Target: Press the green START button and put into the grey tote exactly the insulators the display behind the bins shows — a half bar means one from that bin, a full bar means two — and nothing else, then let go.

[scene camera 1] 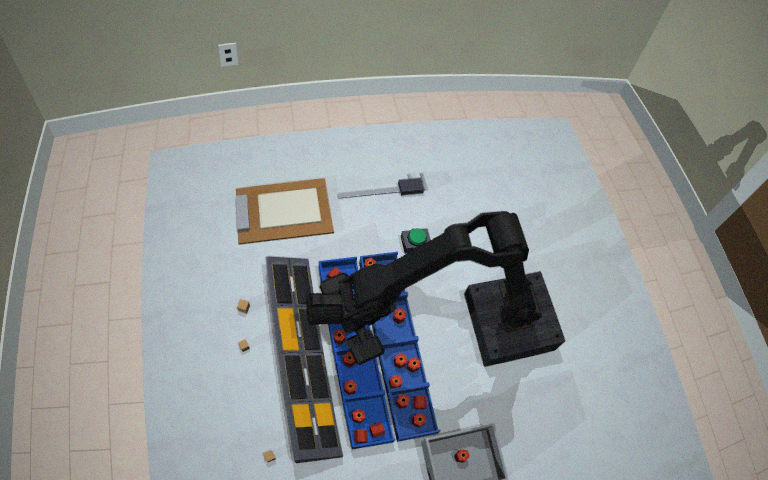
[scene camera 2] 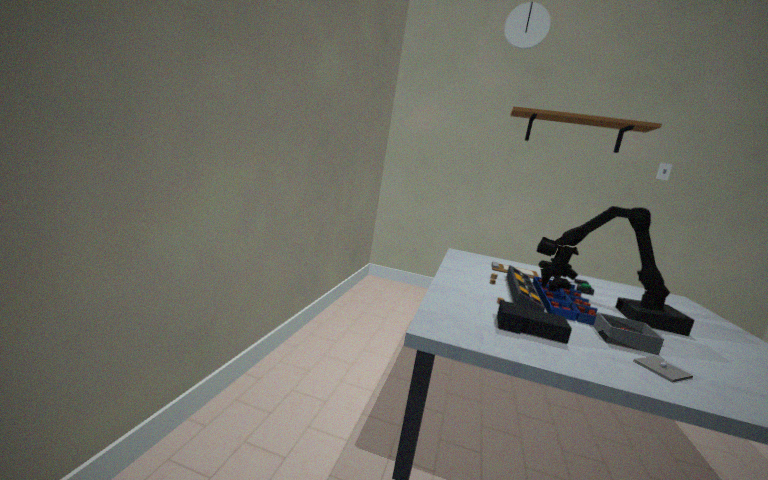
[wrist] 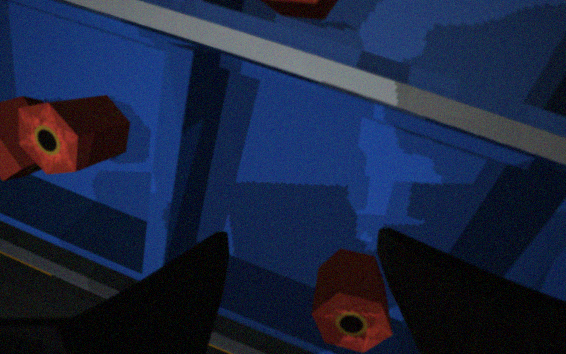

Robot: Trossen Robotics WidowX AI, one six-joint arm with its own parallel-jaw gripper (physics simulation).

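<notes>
The display (scene camera 1: pixel 318 447) (scene camera 2: pixel 523 291) shows a full yellow bar in the left column, second cell from the top in scene camera 1, and half bars in both bottom cells. Blue bins (scene camera 1: pixel 370 394) (scene camera 2: pixel 560 309) hold red insulators, some upright, some lying. The grey tote (scene camera 1: pixel 498 452) (scene camera 2: pixel 637 337) holds one upright red insulator (scene camera 1: pixel 462 455). The green START button (scene camera 1: pixel 417 236) (scene camera 2: pixel 584 286) is beyond the bins. My gripper (wrist: pixel 303 241) is open and empty above a bin. In the wrist view, an upright red insulator (wrist: pixel 352 300) stands near the right finger; the arm hides some bin contents.
A clipboard (scene camera 1: pixel 289 207) and a caliper-like tool (scene camera 1: pixel 410 186) lie behind the button. Small tan blocks (scene camera 1: pixel 242 306) (scene camera 1: pixel 243 345) (scene camera 1: pixel 269 455) lie beyond the display. A black block (scene camera 2: pixel 532 321) stands at the display's end. A flat grey plate (scene camera 2: pixel 673 371) lies near the tote.
</notes>
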